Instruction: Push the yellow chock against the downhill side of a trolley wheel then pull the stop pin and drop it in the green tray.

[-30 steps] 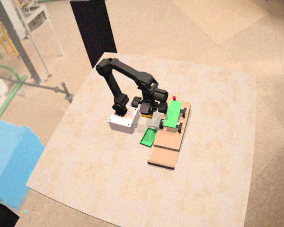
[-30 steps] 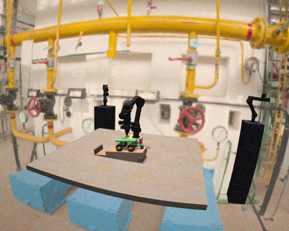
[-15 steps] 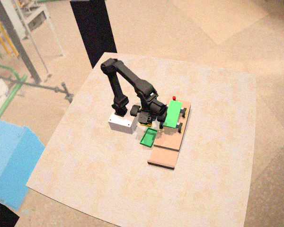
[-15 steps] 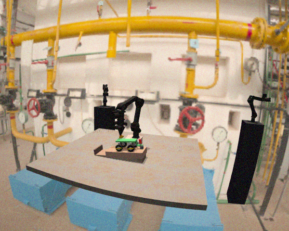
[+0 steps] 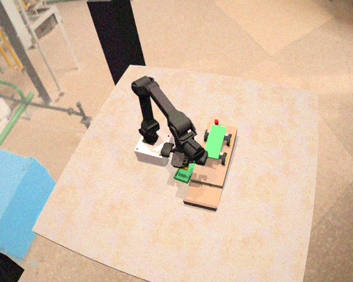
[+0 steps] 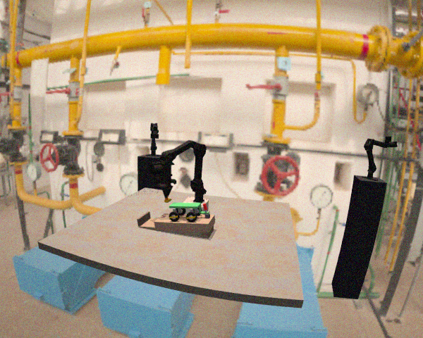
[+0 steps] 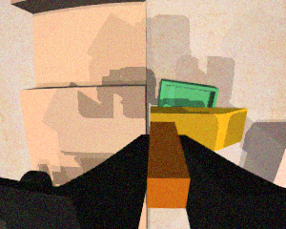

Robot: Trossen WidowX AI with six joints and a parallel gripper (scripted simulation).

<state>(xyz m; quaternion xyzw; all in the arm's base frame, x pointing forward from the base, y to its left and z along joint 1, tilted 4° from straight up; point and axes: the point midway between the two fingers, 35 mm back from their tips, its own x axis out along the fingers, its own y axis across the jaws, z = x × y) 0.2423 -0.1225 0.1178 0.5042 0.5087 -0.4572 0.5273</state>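
My gripper tip is 20 mm past the yellow chock and 10 mm above it. From my gripper tip the other things lie so: green tray (40 mm behind, 50 mm to the left, 160 mm below); low stop wall (100 mm ahead, 110 mm to the right, 130 mm below); trolley (70 mm ahead, 160 mm to the left, 40 mm below).
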